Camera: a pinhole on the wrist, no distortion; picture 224 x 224 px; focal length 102.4 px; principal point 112.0 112.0 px. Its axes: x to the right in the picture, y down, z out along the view. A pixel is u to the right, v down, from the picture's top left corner.
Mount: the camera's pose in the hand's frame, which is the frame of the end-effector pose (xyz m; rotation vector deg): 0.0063 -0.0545 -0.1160 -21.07 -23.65 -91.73
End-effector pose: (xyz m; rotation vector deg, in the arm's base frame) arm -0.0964 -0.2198 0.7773 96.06 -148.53 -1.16
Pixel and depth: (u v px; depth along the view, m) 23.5 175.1 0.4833
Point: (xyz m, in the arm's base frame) -0.7150 -0.3046 0.6862
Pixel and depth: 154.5 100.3 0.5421
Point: -0.0968 -0.1544 0.3105
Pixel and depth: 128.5 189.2 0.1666
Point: -0.1457 -0.3397 0.7333
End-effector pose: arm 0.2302 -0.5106 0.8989 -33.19 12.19 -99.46
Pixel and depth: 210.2 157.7 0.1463
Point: 0.1649 -0.5261 1.0344
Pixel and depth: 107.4 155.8 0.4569
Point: 0.4866 -0.6944 1.1210
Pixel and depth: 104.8 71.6 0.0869
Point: 0.2077 -0.4892 0.8564
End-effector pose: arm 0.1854 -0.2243 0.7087 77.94 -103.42 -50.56
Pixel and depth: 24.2 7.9 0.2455
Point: 0.1121 0.0550 0.9037
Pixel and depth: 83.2 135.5 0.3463
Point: -0.0505 -0.2531 0.8044
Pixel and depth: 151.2 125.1 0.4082
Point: -0.0928 -0.2319 0.5462
